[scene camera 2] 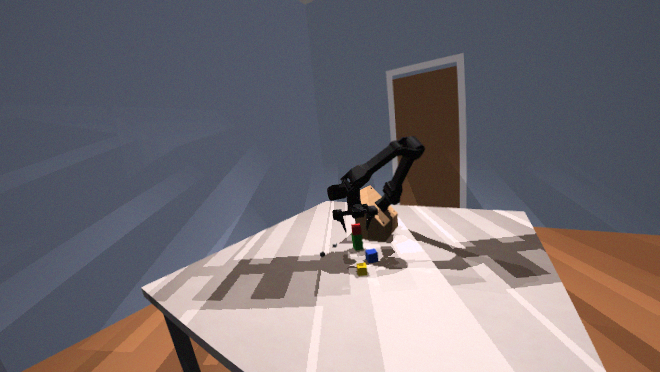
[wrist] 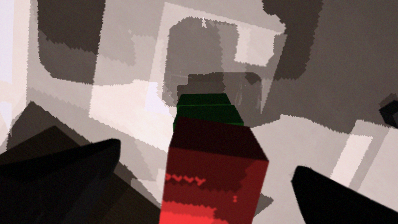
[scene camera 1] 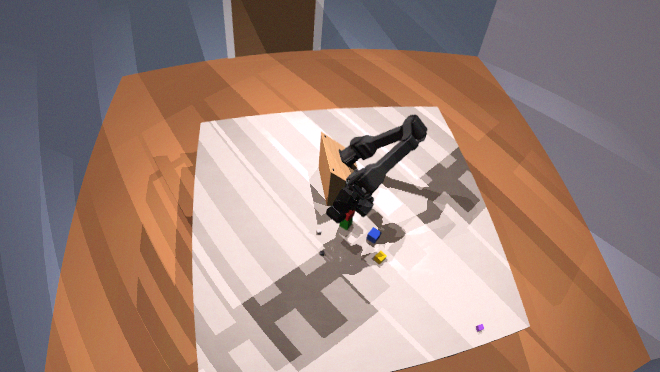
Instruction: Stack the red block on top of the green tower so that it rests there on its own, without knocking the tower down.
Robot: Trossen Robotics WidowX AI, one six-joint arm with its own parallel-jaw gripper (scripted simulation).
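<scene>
Gripper state: my gripper [wrist: 208, 161] holds nothing and is open. A green block [wrist: 228, 114] is also present.
</scene>
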